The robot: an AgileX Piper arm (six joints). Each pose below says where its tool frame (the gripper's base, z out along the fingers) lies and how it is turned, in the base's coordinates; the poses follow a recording.
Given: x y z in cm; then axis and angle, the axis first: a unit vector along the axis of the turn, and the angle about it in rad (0 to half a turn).
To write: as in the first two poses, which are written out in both.
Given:
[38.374, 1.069, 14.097, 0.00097, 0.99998, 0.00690, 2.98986]
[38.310, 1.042, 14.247, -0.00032, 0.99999, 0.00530, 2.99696]
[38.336, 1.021, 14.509, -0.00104, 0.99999, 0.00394, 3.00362]
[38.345, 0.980, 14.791, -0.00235, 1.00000, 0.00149, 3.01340]
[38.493, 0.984, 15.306, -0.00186, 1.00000, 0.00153, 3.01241]
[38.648, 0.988, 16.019, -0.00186, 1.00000, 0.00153, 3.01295]
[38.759, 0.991, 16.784, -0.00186, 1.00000, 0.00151, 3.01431]
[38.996, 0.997, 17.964, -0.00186, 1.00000, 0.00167, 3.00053]
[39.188, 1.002, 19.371, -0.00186, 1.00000, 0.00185, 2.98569]
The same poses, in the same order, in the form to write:
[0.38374, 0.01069, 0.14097, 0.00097, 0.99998, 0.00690, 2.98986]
[0.38310, 0.01042, 0.14247, -0.00032, 0.99999, 0.00530, 2.99696]
[0.38336, 0.01021, 0.14509, -0.00104, 0.99999, 0.00394, 3.00362]
[0.38345, 0.00980, 0.14791, -0.00235, 1.00000, 0.00149, 3.01340]
[0.38493, 0.00984, 0.15306, -0.00186, 1.00000, 0.00153, 3.01241]
[0.38648, 0.00988, 0.16019, -0.00186, 1.00000, 0.00153, 3.01295]
[0.38759, 0.00991, 0.16784, -0.00186, 1.00000, 0.00151, 3.01431]
[0.38996, 0.00997, 0.17964, -0.00186, 1.00000, 0.00167, 3.00053]
[0.39188, 0.01002, 0.19371, -0.00186, 1.00000, 0.00185, 2.98569]

